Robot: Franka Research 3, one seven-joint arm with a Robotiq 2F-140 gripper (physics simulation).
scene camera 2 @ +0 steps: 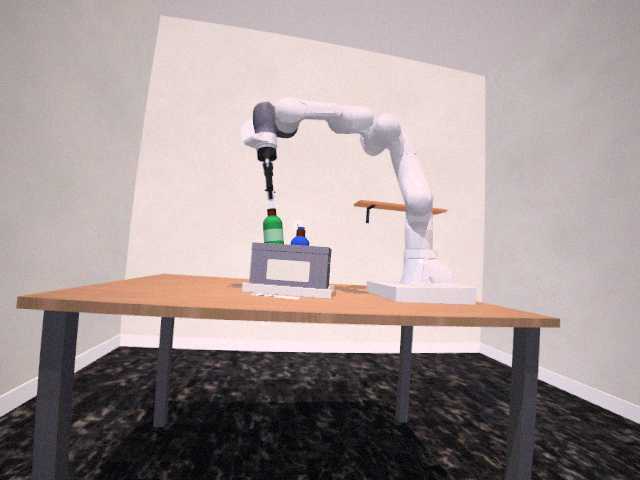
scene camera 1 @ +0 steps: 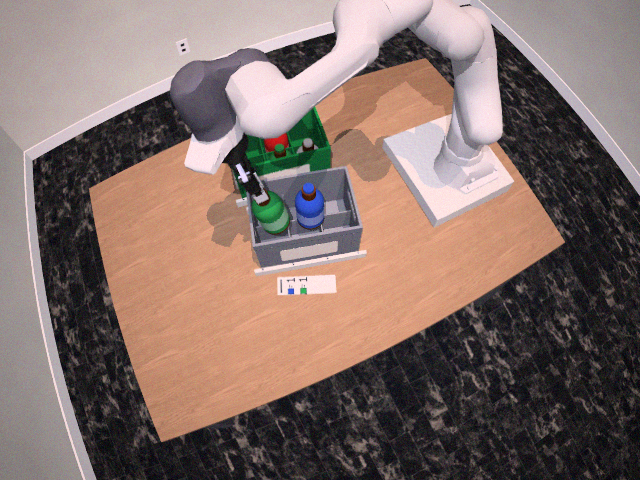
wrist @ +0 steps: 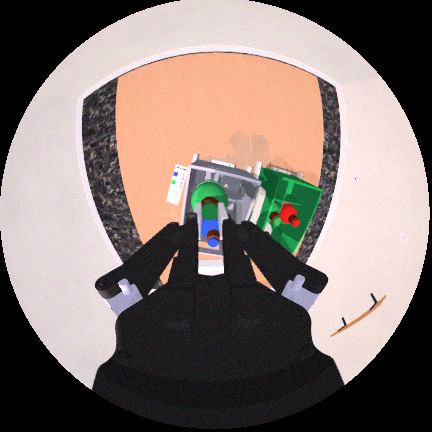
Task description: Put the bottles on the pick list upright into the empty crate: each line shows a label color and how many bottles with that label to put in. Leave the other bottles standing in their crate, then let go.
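Observation:
The green-label bottle (scene camera 1: 270, 211) (scene camera 2: 272, 226) (wrist: 202, 191) is upright at the left front compartment of the grey crate (scene camera 1: 267, 255) (scene camera 2: 290, 250) (wrist: 245, 176). Its lower end is hidden behind the rim in scene camera 2, where it stands higher than the blue bottle. My gripper (scene camera 1: 262, 197) (scene camera 2: 270, 204) (wrist: 209, 210) is shut on its neck from above. The blue-label bottle (scene camera 1: 309, 209) (scene camera 2: 299, 241) (wrist: 210, 228) stands upright in the grey crate, to the right in scene camera 1. The pick list (scene camera 1: 321, 284) (wrist: 173, 195) shows blue 1, green 1.
The green crate (scene camera 1: 321, 159) (wrist: 307, 192) stands behind the grey crate. It holds a red bottle (scene camera 1: 276, 141) (wrist: 288, 213), a green-capped bottle (scene camera 1: 279, 149) (wrist: 275, 218) and a white-capped bottle (scene camera 1: 308, 143), partly hidden. A white strip (scene camera 1: 310, 262) lies along the grey crate's front.

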